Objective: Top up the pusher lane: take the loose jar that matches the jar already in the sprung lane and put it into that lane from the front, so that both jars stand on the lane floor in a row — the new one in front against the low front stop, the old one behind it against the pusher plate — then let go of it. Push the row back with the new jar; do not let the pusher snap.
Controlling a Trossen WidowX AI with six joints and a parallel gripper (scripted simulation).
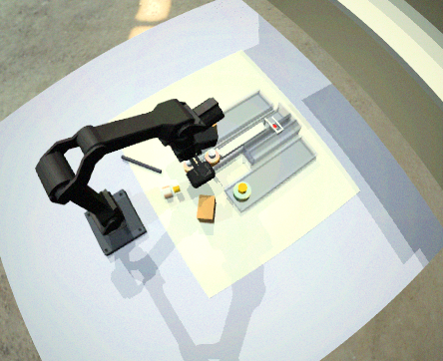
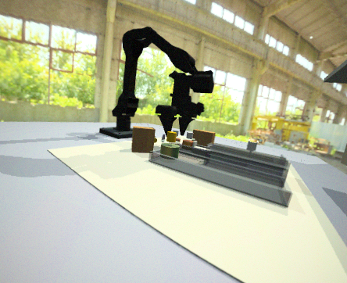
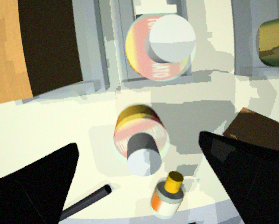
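Right now the brown box is 13 cm to the right of my gripper tip, 2 cm behind it and 1 cm below it. Round my gripper tip: thin black rod 13 cm behind, 9 cm to the left, 4 cm below; grey pusher rack 21 cm ahead, 2 cm to the right, 2 cm below.
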